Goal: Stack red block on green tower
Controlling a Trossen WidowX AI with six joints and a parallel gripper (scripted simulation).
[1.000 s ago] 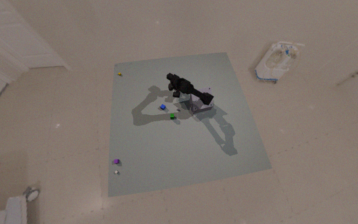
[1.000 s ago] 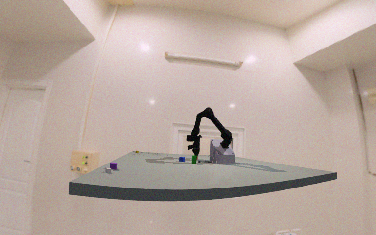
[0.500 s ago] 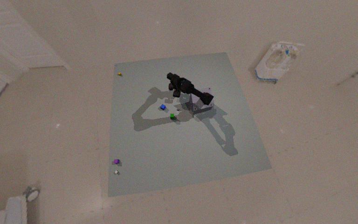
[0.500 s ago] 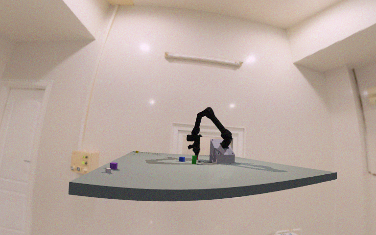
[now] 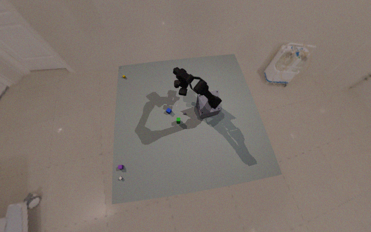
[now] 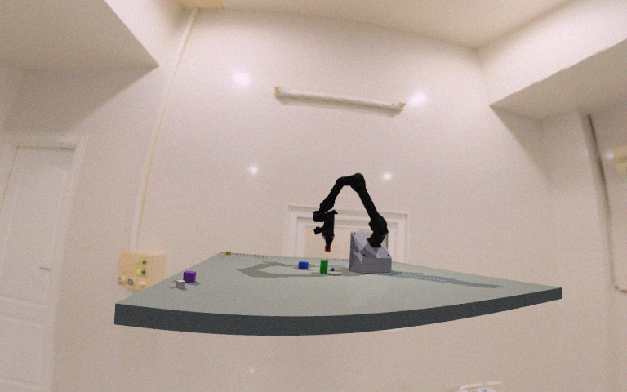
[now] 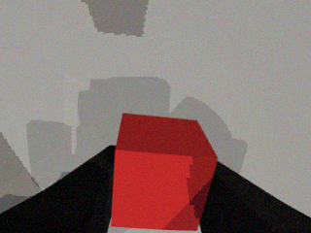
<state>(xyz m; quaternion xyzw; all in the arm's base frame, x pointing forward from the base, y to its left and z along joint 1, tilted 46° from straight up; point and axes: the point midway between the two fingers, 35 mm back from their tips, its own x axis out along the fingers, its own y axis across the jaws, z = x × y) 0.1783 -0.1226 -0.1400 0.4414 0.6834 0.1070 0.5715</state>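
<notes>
Now: the small dark cube 5 cm ahead of my gripper tip, 17 cm to the left of it and 9 cm below it. From my gripper tip the other things lie so: blue block: 18 cm ahead, 11 cm to the left, 8 cm below; then red block: 1 cm above; then yellow cube: 52 cm ahead, 41 cm to the right, 8 cm below.
</notes>
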